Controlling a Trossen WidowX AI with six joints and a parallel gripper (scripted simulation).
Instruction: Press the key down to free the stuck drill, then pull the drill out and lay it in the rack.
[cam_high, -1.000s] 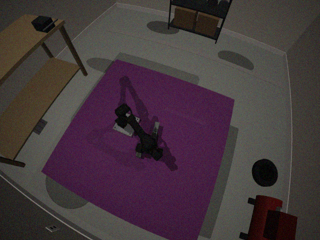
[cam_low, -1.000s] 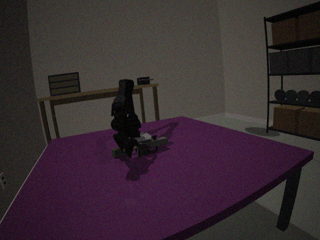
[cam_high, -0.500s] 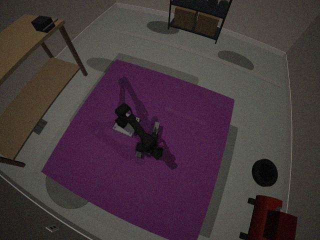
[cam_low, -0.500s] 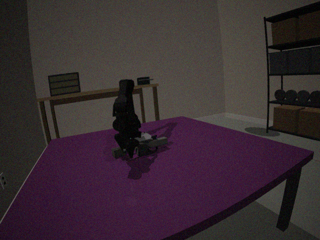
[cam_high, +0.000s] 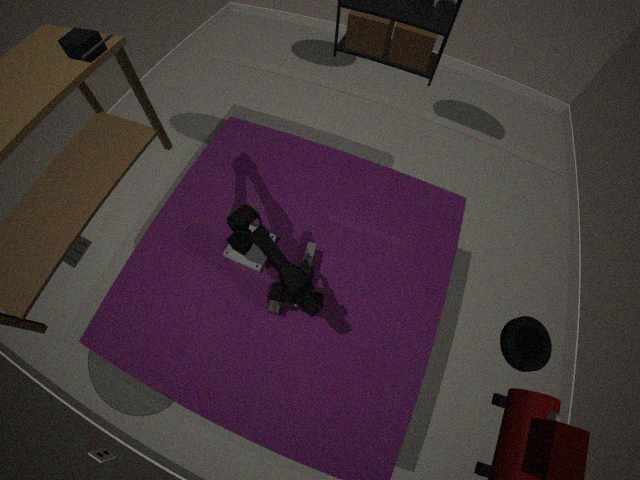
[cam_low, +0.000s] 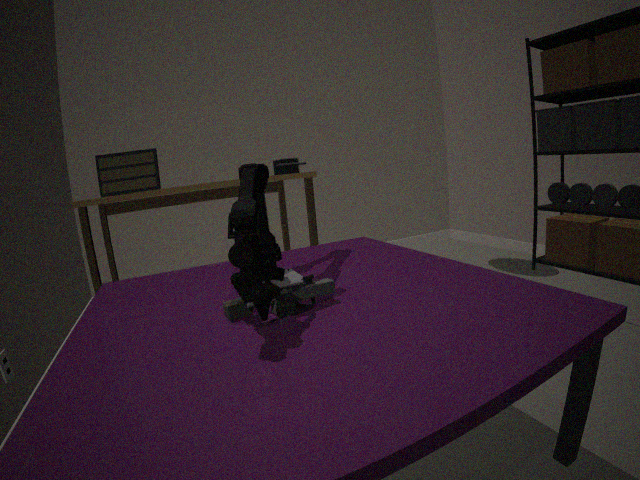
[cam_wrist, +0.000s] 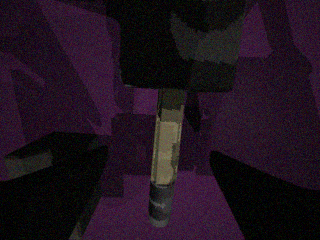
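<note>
My gripper tip is now 4 cm to the right of the drill, 3 cm below it and 1 cm past it. Round my gripper tip: dark key (16 cm to the left, 5 cm behind, 4 cm above); then small grey block (6 cm behind, 5 cm to the right); then long grey fixture (13 cm to the left, 4 cm behind, 2 cm above).
</note>
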